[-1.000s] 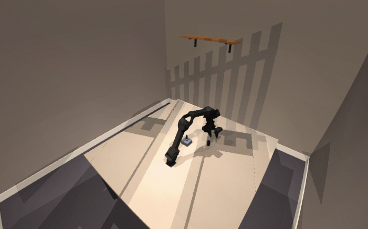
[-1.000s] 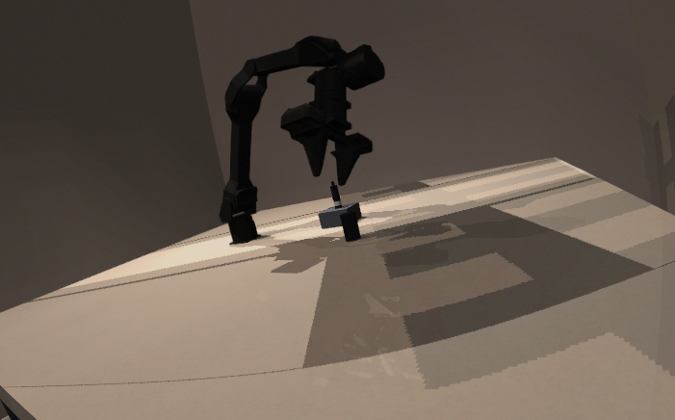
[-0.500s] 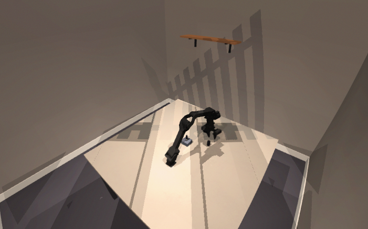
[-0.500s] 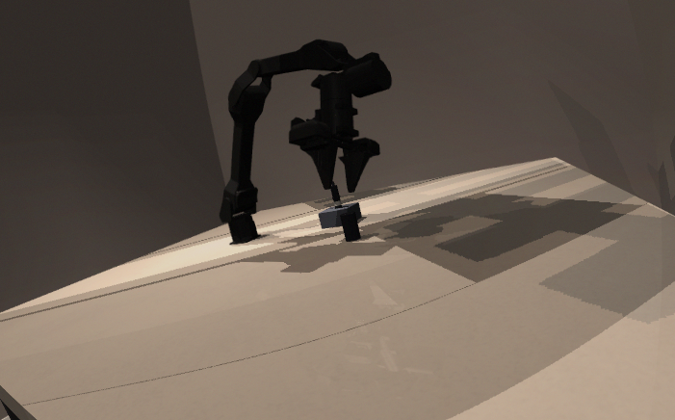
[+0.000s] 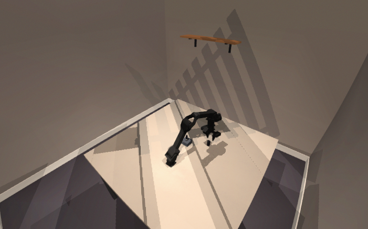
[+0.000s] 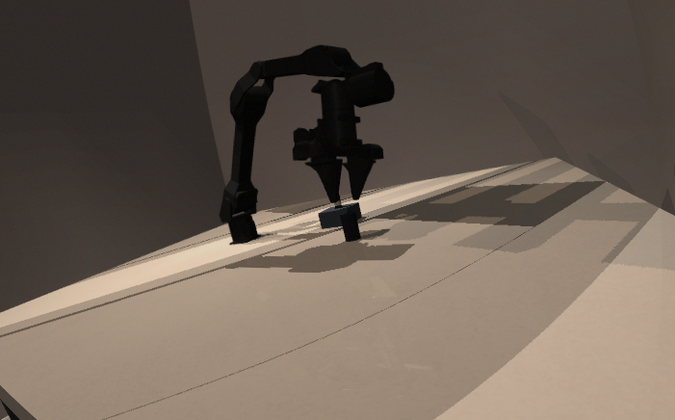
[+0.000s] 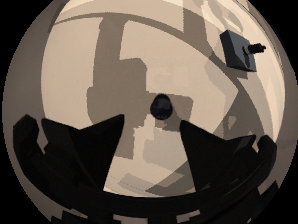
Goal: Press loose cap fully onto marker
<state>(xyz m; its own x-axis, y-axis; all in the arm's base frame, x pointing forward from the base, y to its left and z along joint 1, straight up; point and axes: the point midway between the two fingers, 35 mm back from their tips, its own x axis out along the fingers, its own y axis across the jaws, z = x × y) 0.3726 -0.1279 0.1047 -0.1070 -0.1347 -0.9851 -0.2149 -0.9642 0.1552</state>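
Now: the black cap 10 mm behind my gripper tip, 10 mm to the left of it and 50 mm below it. Round my gripper tip: grey holder block (110 mm behind, 180 mm to the left, 50 mm below).
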